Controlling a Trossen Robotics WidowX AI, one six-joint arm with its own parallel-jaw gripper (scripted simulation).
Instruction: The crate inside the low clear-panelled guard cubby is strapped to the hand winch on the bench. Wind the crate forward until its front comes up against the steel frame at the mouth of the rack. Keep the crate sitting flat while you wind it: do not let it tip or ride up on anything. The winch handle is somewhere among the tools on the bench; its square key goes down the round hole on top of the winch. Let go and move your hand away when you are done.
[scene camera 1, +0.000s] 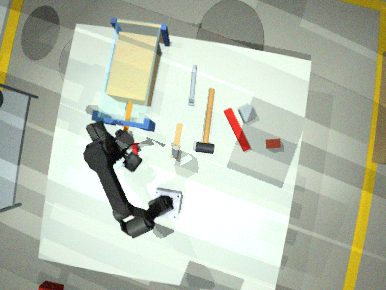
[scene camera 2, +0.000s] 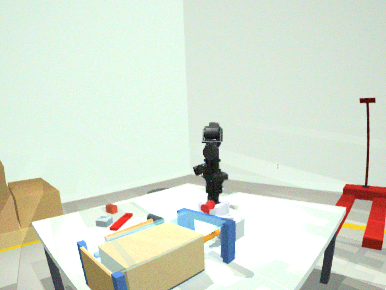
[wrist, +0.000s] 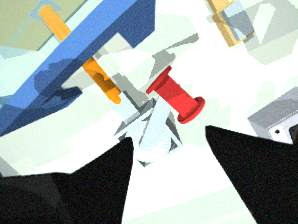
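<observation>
A red grip (wrist: 188, 108) sits 0.16 m from the lens, while the gripper (wrist: 168, 136) is 0.11 m from the lens.
</observation>
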